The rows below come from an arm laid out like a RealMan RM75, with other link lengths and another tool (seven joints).
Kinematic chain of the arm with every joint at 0, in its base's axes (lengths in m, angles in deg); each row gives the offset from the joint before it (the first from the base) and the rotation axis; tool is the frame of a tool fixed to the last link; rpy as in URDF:
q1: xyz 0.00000 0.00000 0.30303 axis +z
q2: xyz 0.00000 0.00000 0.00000 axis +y
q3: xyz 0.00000 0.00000 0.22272 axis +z
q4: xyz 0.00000 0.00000 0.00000 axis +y
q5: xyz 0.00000 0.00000 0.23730 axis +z
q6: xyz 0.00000 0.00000 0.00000 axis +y
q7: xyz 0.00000 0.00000 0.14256 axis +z
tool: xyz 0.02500 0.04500 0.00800 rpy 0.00 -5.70 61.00
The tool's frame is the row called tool.
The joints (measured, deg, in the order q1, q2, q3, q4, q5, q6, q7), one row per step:
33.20, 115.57, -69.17, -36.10, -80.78, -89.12, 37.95
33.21, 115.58, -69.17, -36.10, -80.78, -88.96, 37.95
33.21, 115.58, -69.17, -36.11, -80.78, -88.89, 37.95
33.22, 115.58, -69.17, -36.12, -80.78, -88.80, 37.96
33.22, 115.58, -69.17, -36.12, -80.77, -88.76, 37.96
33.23, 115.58, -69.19, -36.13, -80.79, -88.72, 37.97
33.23, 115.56, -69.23, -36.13, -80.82, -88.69, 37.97
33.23, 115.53, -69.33, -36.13, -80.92, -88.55, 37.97
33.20, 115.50, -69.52, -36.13, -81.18, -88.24, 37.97
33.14, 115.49, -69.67, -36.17, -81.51, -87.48, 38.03
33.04, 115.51, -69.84, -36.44, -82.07, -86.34, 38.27
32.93, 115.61, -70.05, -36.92, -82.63, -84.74, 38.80
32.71, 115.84, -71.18, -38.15, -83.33, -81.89, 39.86
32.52, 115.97, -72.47, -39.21, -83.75, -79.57, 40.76
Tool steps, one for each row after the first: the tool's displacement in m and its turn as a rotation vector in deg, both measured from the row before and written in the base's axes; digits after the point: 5 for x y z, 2 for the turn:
0.00005, 0.00039, -0.00014, 0.10, -0.05, -0.09
0.00004, 0.00019, -0.00001, 0.05, -0.03, -0.04
0.00000, 0.00026, -0.00002, 0.06, -0.03, -0.05
0.00002, 0.00011, -0.00001, 0.03, -0.01, -0.03
-0.00001, 0.00008, -0.00007, 0.00, -0.04, 0.00
0.00018, 0.00000, -0.00003, -0.01, -0.08, 0.00
0.00049, 0.00008, -0.00025, 0.00, -0.22, -0.03
0.00119, 0.00000, -0.00072, -0.02, -0.48, -0.10
0.00175, 0.00097, -0.00091, 0.26, -0.67, -0.43
0.00202, 0.00171, -0.00099, 0.42, -1.00, -0.60
0.00147, 0.00273, -0.00121, 0.61, -1.09, -0.92
0.00052, 0.00406, -0.00321, 0.81, -1.94, -1.13
-0.00003, 0.00286, -0.00289, 0.54, -1.60, -0.74

